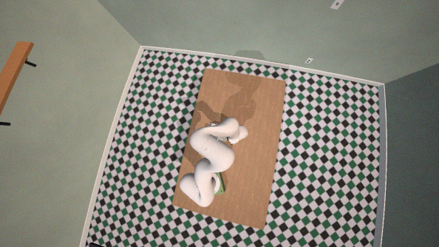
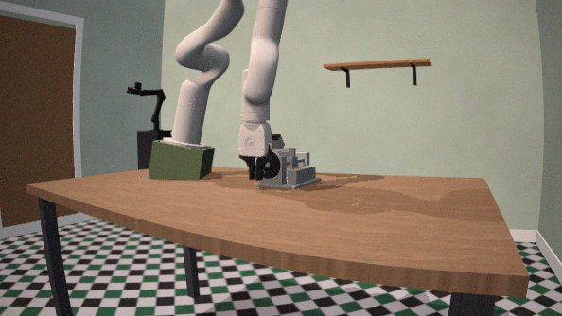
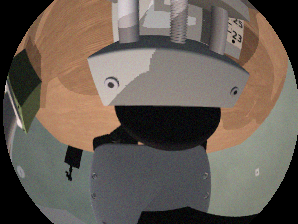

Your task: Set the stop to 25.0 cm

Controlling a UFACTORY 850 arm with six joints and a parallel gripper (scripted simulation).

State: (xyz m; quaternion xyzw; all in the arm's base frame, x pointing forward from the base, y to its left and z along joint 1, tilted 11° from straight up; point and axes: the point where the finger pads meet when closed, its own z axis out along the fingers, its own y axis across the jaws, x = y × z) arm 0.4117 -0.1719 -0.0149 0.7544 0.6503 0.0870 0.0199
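Now: the handwheel 20 mm to the left of my hand and 10 mm ahead of it.
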